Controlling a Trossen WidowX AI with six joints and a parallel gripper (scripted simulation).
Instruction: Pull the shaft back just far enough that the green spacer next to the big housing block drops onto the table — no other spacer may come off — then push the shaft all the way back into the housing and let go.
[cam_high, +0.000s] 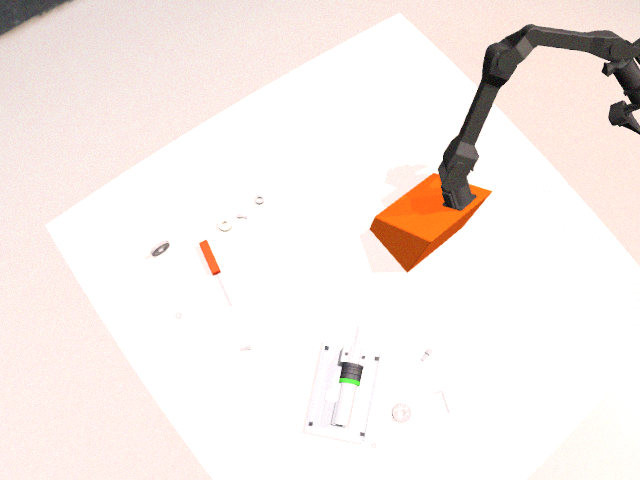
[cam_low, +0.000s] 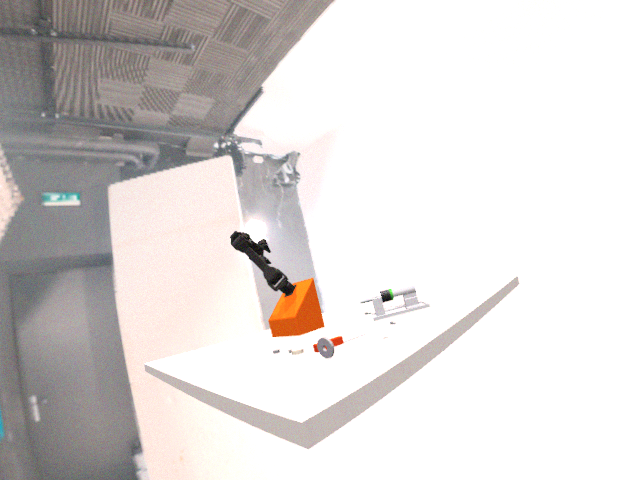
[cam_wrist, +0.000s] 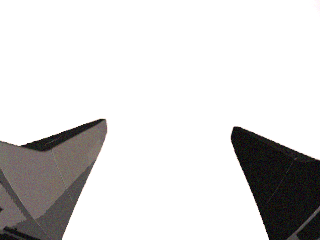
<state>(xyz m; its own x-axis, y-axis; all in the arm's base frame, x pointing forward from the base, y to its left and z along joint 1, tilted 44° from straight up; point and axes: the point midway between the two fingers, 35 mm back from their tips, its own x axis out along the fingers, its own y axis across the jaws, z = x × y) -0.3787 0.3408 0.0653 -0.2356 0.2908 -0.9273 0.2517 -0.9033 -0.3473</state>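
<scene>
The shaft is 840 mm ahead of my gripper tip, 360 mm below it and 120 mm to the right of it. Also, from my gripper tip: bolt (670 mm ahead, 440 mm below, 10 mm to the right); green spacer (870 mm ahead, 360 mm below, 100 mm to the right).
</scene>
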